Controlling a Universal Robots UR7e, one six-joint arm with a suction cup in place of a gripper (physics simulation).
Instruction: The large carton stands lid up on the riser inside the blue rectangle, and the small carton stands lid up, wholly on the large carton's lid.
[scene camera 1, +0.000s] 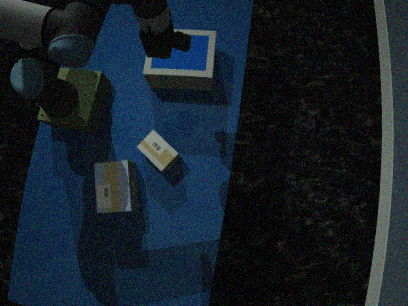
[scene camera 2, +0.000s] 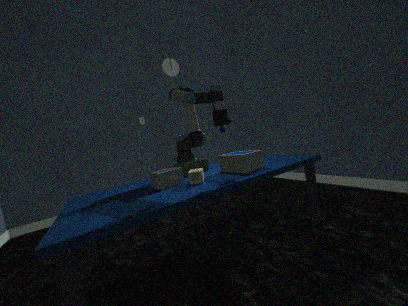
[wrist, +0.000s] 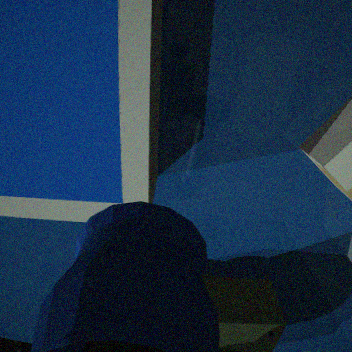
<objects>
my suction cup: holds nothing
a large carton (scene camera 1: 116, 188): on the table
a riser (scene camera 1: 193, 70): on the table
a small carton (scene camera 1: 153, 146): on the table
</objects>
